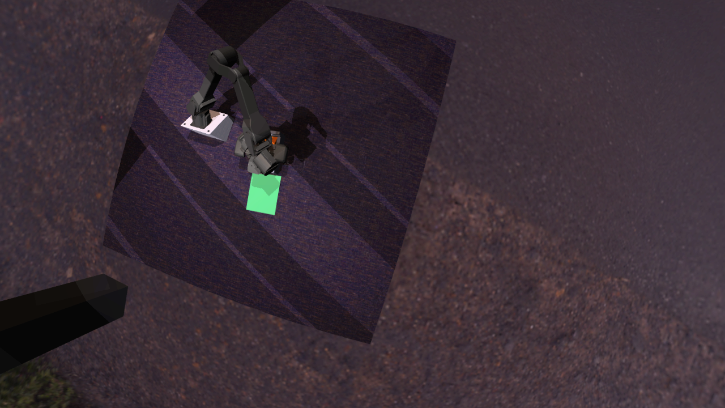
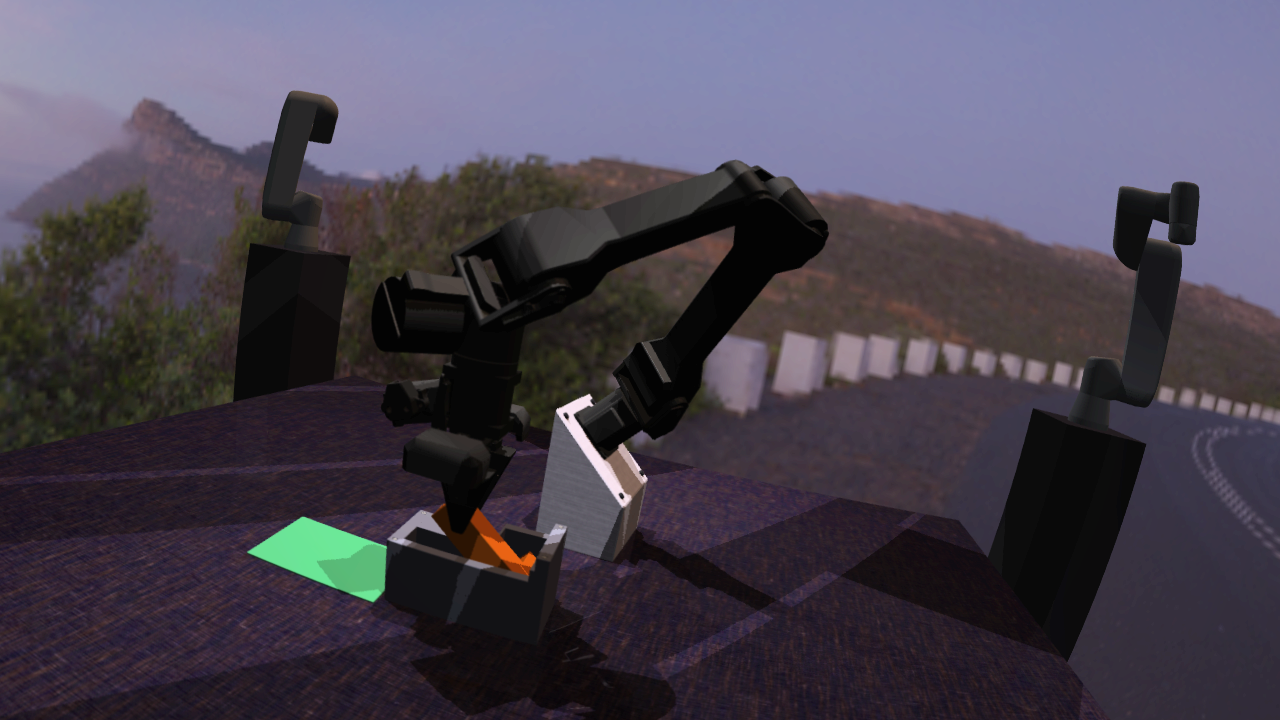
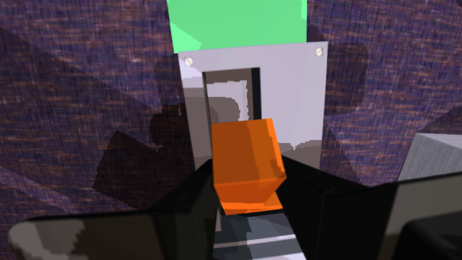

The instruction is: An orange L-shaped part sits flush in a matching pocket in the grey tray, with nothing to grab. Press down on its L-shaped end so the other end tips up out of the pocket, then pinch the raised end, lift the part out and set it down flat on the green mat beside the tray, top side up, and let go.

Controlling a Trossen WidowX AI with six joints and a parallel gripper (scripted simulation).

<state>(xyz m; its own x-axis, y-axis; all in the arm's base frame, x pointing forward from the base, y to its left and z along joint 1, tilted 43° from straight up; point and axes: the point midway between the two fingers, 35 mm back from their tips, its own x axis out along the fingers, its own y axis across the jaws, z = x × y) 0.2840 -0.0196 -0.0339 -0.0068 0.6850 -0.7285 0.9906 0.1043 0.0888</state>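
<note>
My gripper tip is now 1 cm short of the green mat, 14 cm to the left of it and 10 cm above it. Round my gripper tip: orange l-shaped part 2 cm behind, 3 cm to the left, 3 cm below.
</note>
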